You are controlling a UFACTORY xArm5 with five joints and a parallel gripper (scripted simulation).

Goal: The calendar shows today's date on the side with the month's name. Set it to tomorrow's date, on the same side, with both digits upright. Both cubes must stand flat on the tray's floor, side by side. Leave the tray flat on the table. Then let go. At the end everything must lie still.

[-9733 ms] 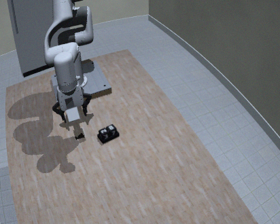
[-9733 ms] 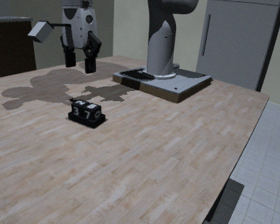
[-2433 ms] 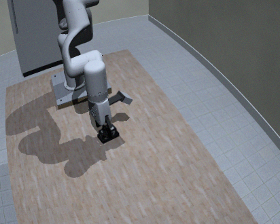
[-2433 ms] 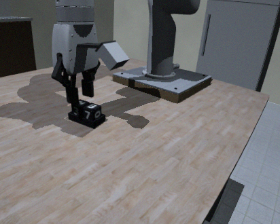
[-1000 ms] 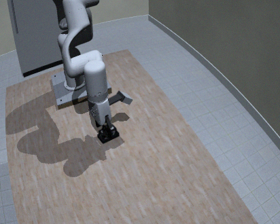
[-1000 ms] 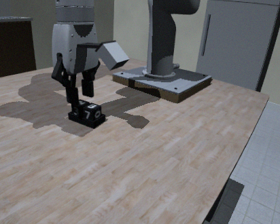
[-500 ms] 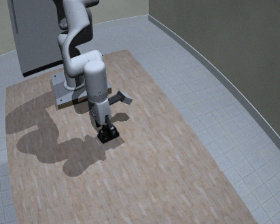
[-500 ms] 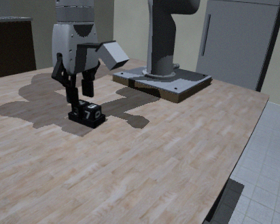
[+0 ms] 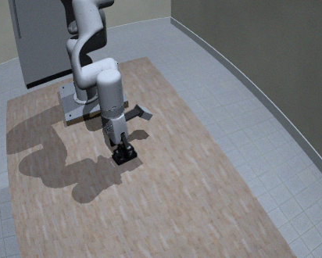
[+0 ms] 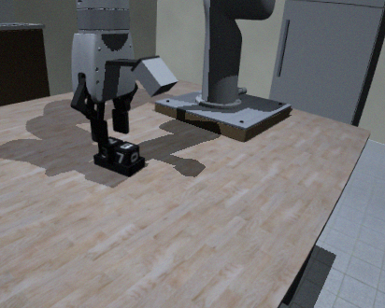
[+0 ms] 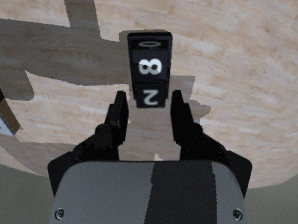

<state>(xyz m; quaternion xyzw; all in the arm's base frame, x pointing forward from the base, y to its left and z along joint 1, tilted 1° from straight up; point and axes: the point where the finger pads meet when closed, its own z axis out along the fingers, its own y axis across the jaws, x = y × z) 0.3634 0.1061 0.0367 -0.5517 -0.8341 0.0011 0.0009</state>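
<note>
Now: hand 60 mm above the tray, 20 mm to the right of it and 10 mm past it.
</note>
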